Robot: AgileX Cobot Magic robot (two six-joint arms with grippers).
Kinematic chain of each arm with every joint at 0, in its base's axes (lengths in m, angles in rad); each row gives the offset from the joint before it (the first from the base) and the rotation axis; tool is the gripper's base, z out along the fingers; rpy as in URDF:
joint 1: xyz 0 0 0.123 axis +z
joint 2: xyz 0 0 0 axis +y
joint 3: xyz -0.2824 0 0.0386 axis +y
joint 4: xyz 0.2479 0 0.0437 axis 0.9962 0 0.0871
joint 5: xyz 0 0 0 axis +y
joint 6: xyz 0.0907 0 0.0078 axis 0.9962 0 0.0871
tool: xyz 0 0 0 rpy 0 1.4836 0
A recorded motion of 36 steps. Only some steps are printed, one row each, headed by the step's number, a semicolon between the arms.
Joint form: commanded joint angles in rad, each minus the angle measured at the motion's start. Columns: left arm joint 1, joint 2, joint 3, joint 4, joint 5, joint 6; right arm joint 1, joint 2, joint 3, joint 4, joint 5, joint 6.
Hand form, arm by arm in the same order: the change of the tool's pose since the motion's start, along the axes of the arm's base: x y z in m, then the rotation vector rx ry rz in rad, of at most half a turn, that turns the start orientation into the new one. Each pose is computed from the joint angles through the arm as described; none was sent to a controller.
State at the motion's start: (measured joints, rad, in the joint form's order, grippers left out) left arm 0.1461 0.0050 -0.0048 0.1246 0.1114 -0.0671; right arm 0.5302 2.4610 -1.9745 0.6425 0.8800 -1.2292
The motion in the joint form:
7: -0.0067 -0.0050 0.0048 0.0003 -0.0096 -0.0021; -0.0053 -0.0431 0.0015 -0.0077 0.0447 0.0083
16: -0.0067 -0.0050 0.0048 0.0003 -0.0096 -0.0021; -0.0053 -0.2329 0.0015 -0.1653 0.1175 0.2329
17: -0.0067 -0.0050 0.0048 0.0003 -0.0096 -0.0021; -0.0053 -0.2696 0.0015 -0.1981 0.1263 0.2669
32: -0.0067 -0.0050 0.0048 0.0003 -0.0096 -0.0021; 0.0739 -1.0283 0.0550 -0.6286 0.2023 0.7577
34: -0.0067 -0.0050 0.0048 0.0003 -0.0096 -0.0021; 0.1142 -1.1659 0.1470 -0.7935 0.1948 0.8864
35: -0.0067 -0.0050 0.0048 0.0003 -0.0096 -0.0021; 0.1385 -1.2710 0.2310 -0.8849 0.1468 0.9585
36: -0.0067 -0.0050 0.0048 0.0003 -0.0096 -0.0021; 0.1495 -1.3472 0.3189 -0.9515 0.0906 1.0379
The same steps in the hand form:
7: -0.0001 -0.0005 -0.0005 -0.0003 -0.0099 -0.0078; -0.0027 -0.0035 0.0207 0.0057 0.0012 0.0155
16: -0.0001 -0.0005 -0.0005 -0.0003 -0.0099 -0.0078; -0.0154 -0.0201 0.1083 -0.0295 -0.0547 -0.0909
17: -0.0001 -0.0005 -0.0005 -0.0003 -0.0099 -0.0078; -0.0187 -0.0244 0.1249 -0.0361 -0.0774 -0.1103
32: -0.0001 -0.0005 -0.0005 -0.0003 -0.0099 -0.0078; -0.1951 -0.1381 0.3991 0.1864 -0.5484 -0.4780
34: -0.0001 -0.0005 -0.0005 -0.0003 -0.0099 -0.0078; -0.2295 -0.1664 0.4102 0.1883 -0.6181 -0.5867
35: -0.0001 -0.0005 -0.0005 -0.0003 -0.0099 -0.0078; -0.2530 -0.1863 0.4153 0.2308 -0.6837 -0.6427
36: -0.0001 -0.0005 -0.0005 -0.0003 -0.0099 -0.0078; -0.2657 -0.1991 0.4119 0.2729 -0.7153 -0.6962

